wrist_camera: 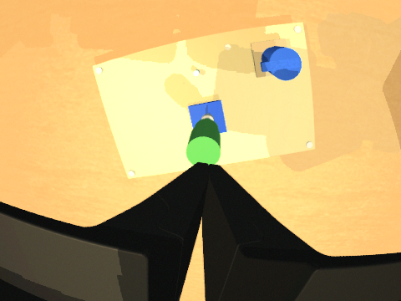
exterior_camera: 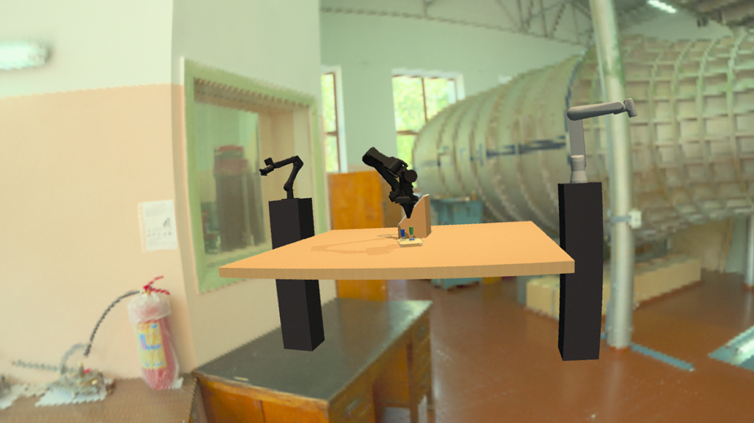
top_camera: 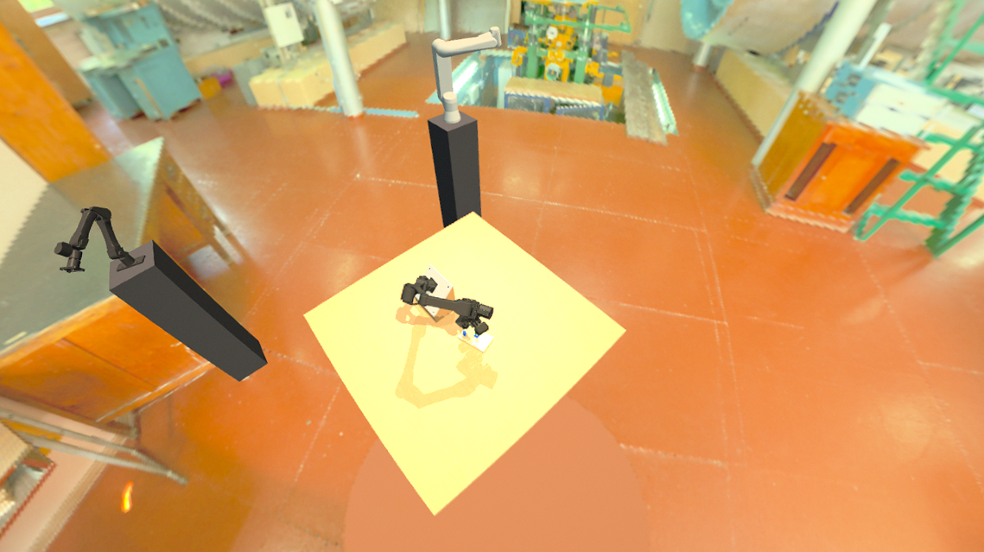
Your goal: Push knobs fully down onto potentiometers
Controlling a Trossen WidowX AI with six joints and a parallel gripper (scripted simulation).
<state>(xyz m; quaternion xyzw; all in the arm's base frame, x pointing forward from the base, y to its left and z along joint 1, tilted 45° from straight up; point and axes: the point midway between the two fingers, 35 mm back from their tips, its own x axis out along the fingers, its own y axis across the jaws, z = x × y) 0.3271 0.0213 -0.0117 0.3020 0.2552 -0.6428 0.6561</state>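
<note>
My gripper tip is now 60 mm above the green knob and 10 mm to the right of it. Round my gripper tip: blue knob (70 mm below, 40 mm to the right, 30 mm behind).
</note>
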